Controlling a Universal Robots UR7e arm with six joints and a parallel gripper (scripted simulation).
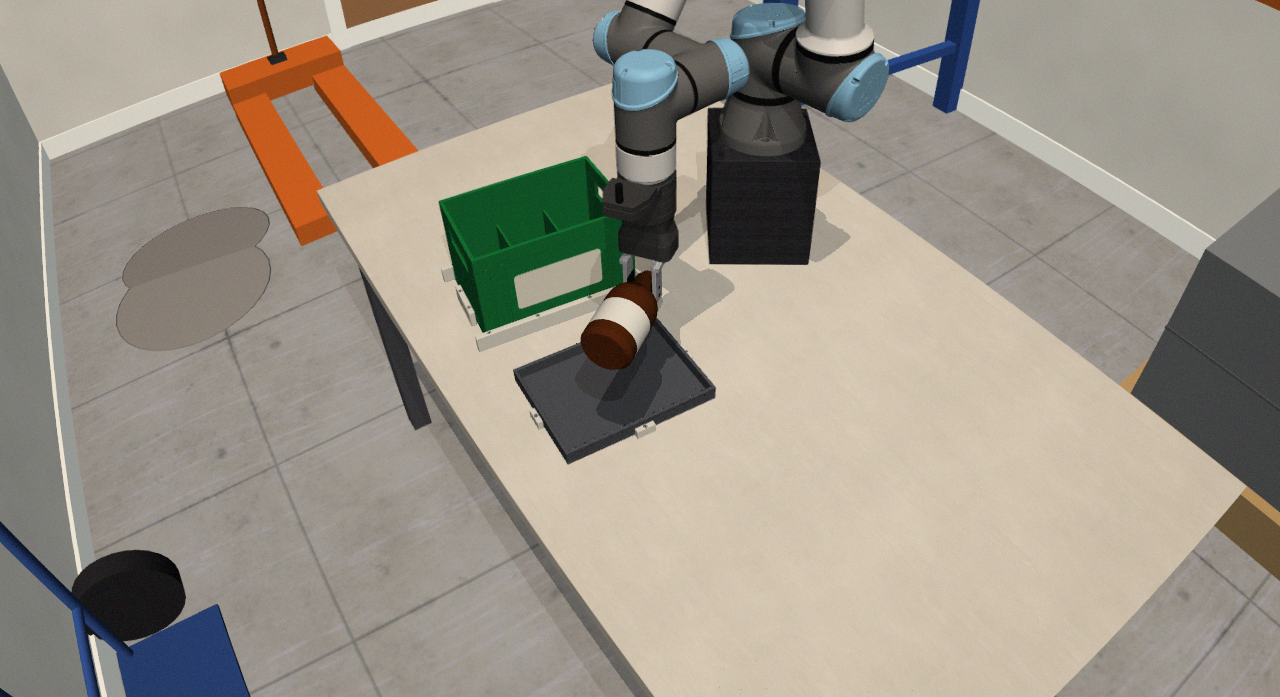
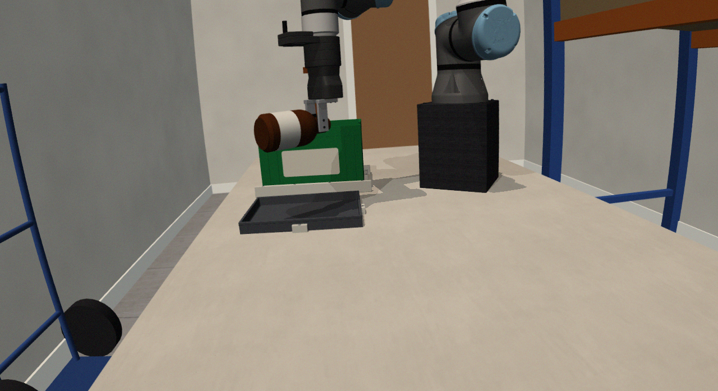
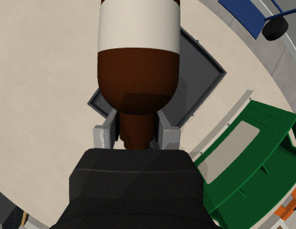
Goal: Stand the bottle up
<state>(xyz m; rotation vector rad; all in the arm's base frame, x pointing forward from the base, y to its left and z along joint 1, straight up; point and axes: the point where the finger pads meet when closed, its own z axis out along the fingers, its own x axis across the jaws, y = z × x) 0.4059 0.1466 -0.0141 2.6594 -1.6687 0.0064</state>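
Right now the brown bottle is 50 mm ahead of my hand, 20 mm to the left of it and 10 mm below it. From my hand the other things lie so: green crate (30 mm behind, 300 mm to the right, 120 mm below); tray (40 mm ahead, 30 mm to the right, 190 mm below).
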